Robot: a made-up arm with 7 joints. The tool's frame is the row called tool.
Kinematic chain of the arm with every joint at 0, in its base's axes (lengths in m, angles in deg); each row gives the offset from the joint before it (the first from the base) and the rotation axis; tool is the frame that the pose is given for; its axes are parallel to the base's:
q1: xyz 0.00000 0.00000 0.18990 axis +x
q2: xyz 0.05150 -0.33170 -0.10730 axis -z
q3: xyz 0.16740 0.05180 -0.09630 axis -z
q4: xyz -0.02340 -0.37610 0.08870 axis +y
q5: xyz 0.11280 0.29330 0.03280 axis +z
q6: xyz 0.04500 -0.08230 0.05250 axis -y
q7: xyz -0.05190 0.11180 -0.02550 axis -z
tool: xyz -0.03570 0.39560 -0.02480
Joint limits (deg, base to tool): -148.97..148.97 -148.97..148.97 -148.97..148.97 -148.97..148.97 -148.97..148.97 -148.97..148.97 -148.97..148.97
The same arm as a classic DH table. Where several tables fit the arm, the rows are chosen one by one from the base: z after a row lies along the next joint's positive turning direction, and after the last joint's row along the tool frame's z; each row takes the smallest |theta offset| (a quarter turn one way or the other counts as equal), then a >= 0, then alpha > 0; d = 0 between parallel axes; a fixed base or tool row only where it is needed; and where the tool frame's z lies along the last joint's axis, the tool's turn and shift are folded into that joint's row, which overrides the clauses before.
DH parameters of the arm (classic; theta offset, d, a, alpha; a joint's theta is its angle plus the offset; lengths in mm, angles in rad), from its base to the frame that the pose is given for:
base (fixed): 1.5708 189.9 0.0 1.5708
q1: 0.0000 51.5 -331.7 1.5708
q2: 1.2707 0.0 175.2 0.0000
q3: 0.3001 114.9 -23.4 1.5708
q4: 0.0000 -82.8 112.8 1.5708
q5: 0.0000 85.3 45.0 1.5708
q6: 0.0000 -29.5 -51.9 1.5708
q7: 1.4808 0.0 -397.2 3.1416
tool (fixed): 1.4808 -50.3 0.0 0.0000
Joint limits (rad, base to tool): -2.6000..2.6000 -2.6000..2.6000 -2.6000..2.6000 -2.6000..2.6000 -2.6000..2.6000 -2.6000..2.6000 -2.6000..2.6000

